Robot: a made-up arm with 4 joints.
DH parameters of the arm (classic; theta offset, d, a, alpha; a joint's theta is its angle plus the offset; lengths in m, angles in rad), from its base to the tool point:
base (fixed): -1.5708 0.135 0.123 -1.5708
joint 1: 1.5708 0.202 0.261 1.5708
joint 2: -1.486 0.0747 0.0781 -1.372
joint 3: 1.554 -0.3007 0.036 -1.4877
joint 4: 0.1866 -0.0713 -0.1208 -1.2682
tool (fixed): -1.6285 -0.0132 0 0
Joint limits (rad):
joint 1: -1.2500..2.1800
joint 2: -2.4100..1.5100
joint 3: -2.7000..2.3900
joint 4: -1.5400..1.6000
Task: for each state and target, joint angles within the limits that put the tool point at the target. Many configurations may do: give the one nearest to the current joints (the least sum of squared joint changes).
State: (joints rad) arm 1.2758 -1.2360 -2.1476 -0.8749
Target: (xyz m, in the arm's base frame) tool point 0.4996 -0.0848 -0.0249
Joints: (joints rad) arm 0.6619 -1.2335 -1.7530 -0.3337
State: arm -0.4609 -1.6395 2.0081 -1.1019
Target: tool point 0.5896 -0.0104 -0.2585
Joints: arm 0.1074 -2.2465 1.3182 -1.5400
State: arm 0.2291 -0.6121 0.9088 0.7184
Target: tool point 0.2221 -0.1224 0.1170
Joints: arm 0.1117 -0.8634 0.6328 0.8309
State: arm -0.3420 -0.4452 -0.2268 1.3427
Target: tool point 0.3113 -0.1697 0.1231
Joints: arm -0.5435 -1.2980 -0.4236 1.3519
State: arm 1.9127 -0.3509 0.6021 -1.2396
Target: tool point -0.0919 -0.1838 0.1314
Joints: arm 2.0735 0.3299 0.4280 -1.4854
